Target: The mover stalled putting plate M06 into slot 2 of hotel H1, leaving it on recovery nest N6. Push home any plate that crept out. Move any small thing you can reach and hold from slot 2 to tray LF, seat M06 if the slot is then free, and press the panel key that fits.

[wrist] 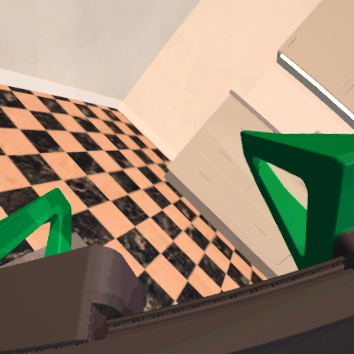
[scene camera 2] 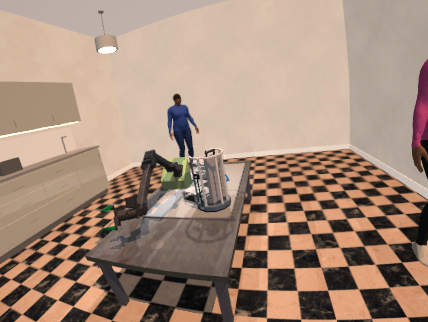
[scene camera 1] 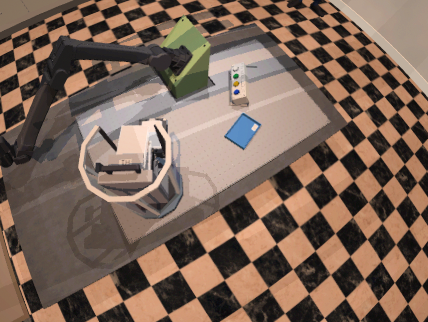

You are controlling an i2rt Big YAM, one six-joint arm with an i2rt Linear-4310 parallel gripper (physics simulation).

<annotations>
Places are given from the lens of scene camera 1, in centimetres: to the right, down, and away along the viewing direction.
round white plate rack (scene camera 1: 122, 179): -22, 4, 51
white button box (scene camera 1: 239, 90): 12, -33, 100
The marked spots on the round white plate rack and the white button box are 71 cm apart.
</annotations>
